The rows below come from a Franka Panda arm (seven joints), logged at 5 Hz.
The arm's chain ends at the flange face. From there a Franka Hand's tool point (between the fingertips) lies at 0.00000 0.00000 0.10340 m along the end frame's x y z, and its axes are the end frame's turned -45 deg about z.
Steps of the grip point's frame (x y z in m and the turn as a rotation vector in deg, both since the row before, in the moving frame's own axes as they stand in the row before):
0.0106, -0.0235, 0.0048, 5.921, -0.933, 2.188
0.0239, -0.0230, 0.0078, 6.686, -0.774, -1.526
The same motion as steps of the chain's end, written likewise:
-0.0005, -0.0176, 0.0054, 3.527, -4.847, 2.188
0.0102, -0.0258, 0.0085, 4.180, -5.275, -1.526

